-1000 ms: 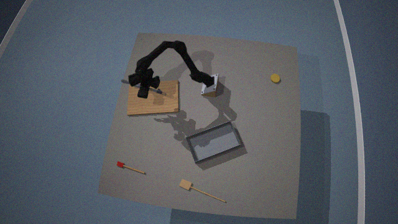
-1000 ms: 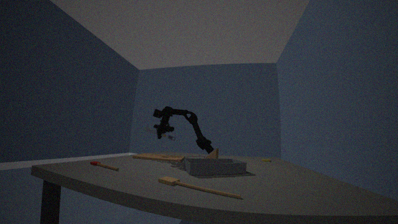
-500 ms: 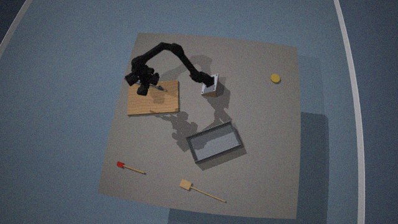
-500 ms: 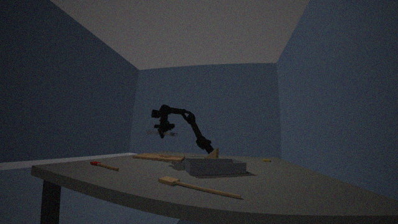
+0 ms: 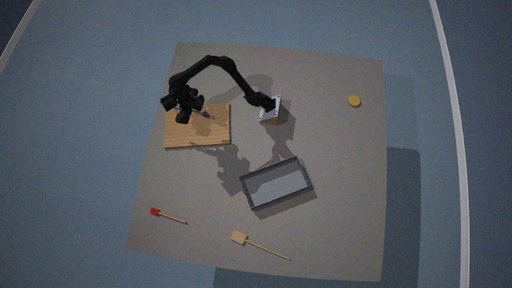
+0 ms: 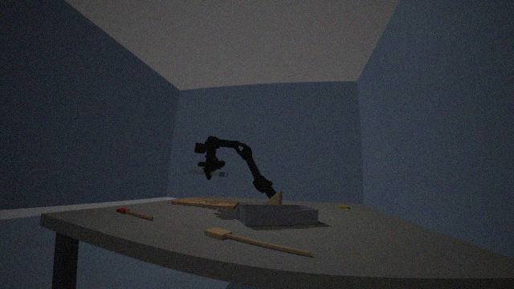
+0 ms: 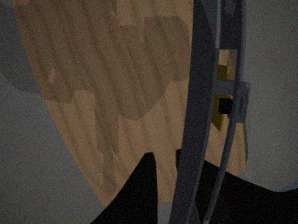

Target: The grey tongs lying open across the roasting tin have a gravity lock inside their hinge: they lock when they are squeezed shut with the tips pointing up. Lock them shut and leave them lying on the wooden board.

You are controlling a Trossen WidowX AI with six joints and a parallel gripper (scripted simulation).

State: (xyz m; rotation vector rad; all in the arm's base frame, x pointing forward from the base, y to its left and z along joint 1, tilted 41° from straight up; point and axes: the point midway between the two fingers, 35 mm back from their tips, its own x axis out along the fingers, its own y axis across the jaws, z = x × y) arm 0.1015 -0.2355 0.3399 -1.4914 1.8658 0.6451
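Now: the wooden board 14 cm below my gripper tip. From my gripper tip the other things lie so: grey roasting tin (42 cm to the left, 32 cm ahead, 12 cm below); then yellow disc (87 cm to the left, 16 cm behind, 14 cm below).
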